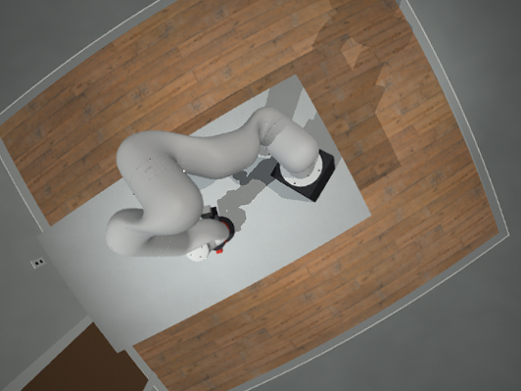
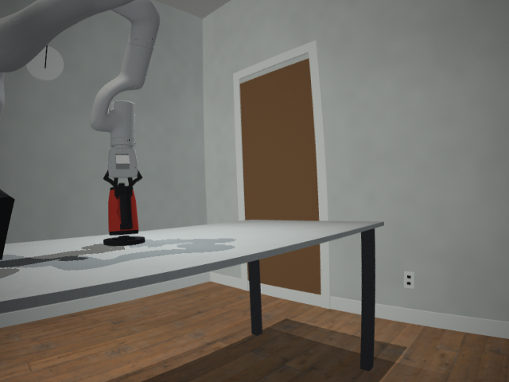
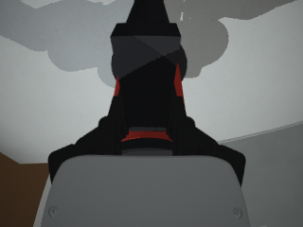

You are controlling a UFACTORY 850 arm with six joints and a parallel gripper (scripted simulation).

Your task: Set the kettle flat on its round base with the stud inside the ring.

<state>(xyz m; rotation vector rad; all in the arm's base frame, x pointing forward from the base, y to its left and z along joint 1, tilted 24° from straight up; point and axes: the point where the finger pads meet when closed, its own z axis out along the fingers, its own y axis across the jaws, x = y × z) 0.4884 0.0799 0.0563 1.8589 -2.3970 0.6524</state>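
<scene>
The red kettle lies 10 mm ahead of my hand, 20 mm to the left of it and 50 mm below it. Round my hand: black round base: 20 mm ahead, 50 mm to the left, 170 mm below.
</scene>
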